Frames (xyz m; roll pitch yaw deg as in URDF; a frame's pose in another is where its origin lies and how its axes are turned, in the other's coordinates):
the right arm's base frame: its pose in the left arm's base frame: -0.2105 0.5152 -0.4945 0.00 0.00 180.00
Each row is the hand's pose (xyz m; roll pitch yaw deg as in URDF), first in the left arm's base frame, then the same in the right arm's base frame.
Working: the left arm's base frame: its pose in the right arm's base frame: -0.2105 0.5152 0.4945 0.00 0.00 -180.00

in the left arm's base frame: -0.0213 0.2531 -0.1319 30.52 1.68 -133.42
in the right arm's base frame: -0.1892 0.2621 0.3626 30.52 1.68 46.58
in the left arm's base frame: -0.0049 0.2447 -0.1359 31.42 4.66 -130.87
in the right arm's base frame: -0.2056 0.2705 0.3586 31.42 4.66 49.13
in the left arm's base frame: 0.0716 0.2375 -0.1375 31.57 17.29 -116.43
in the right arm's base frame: -0.2821 0.2777 0.3570 31.57 17.29 63.57
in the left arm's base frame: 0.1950 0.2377 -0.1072 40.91 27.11 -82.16
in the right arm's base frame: -0.4055 0.2775 0.3873 40.91 27.11 97.84
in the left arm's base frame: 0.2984 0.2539 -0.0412 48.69 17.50 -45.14
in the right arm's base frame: -0.5089 0.2613 0.4533 48.69 17.50 134.86
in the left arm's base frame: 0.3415 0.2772 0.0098 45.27 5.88 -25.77
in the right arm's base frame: -0.5520 0.2380 0.5043 45.27 5.88 154.23
